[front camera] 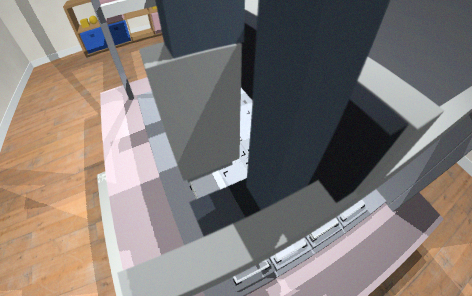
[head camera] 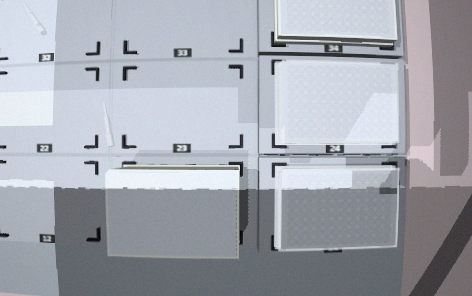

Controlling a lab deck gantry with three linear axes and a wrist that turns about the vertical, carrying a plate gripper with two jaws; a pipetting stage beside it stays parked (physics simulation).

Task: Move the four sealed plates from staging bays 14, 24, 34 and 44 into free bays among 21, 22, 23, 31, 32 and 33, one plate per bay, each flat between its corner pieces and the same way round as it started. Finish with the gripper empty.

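Frame: origin at the robot's base, x ahead, y left, z up, level; metres.
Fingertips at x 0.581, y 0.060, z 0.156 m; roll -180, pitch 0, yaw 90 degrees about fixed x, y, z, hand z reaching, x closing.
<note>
Pixels of each thing's top centre, then the offset from my fingertips to it. "pt": a spot on its surface instead.
- pale sealed plate, middle of its top: (head camera: 340, 209) dx -0.025, dy -0.017, dz -0.127 m
- second plate, middle of its top: (head camera: 341, 101) dx -0.025, dy +0.090, dz -0.127 m
- third plate, surface spot: (head camera: 337, 17) pt dx -0.026, dy +0.176, dz -0.127 m
- tall pale box, middle of its top: (head camera: 171, 214) (front camera: 211, 192) dx -0.189, dy -0.017, dz -0.114 m
- thin white pipette-like piece, middle of its top: (head camera: 105, 123) dx -0.273, dy +0.071, dz -0.148 m
In the head view a pale sealed plate (head camera: 337, 207) lies in the bay below 24, its label mostly covered. A second plate (head camera: 337, 102) lies in bay 24, and a third plate (head camera: 337, 17), with a darker lower rim, shows partly in bay 34. In the front view the edges of the staging plates (front camera: 251, 274) (front camera: 291, 251) (front camera: 325, 230) (front camera: 353, 211) show in a row behind the front rail. Bays 23 and 33 show corner pieces and no plate; 22 and 32 show partly. Bays 21 and 31 do not show. My gripper's jaws do not show in either view.
A tall pale box (head camera: 172, 215) stands in the bay below 23. A thin white pipette-like piece (head camera: 108, 125) lies between bays 22 and 23, another (head camera: 36, 19) in bay 32. A dark blue column (front camera: 310, 100) and a grey block (front camera: 200, 110) cover much of the deck in the front view.
</note>
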